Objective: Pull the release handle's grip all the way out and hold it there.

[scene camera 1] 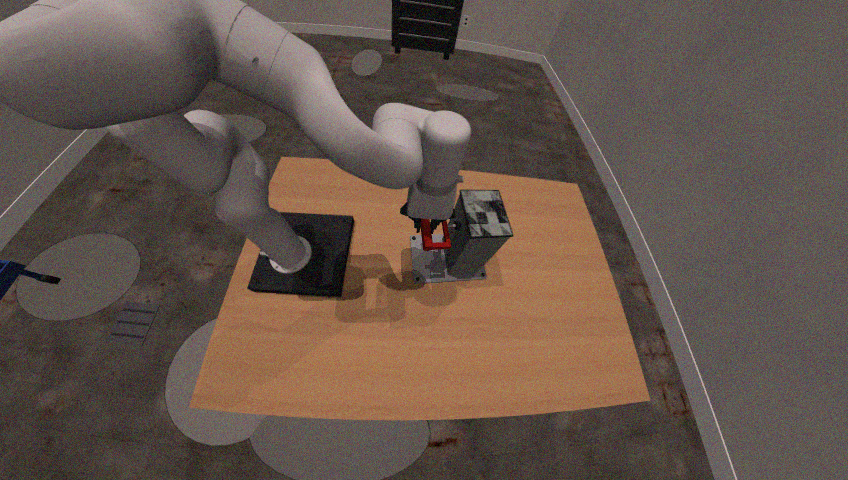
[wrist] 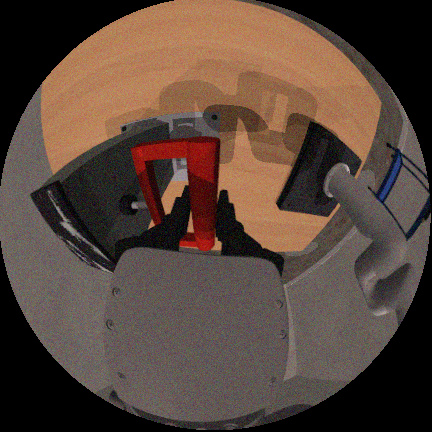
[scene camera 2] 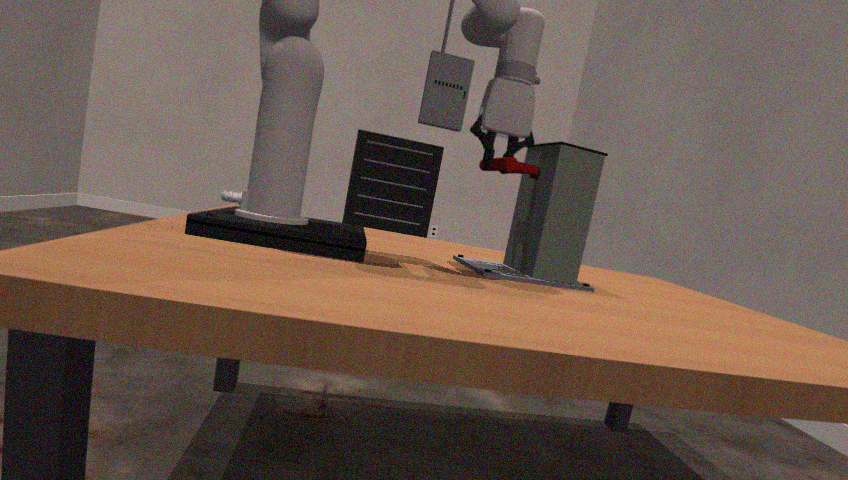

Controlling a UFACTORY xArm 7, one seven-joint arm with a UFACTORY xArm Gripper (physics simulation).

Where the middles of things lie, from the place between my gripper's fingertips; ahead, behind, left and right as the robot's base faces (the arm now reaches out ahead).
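Scene:
My gripper: 190 mm above the grey base plate point(wrist: 198, 123), 100 mm short of it, 10 mm to the right of it.

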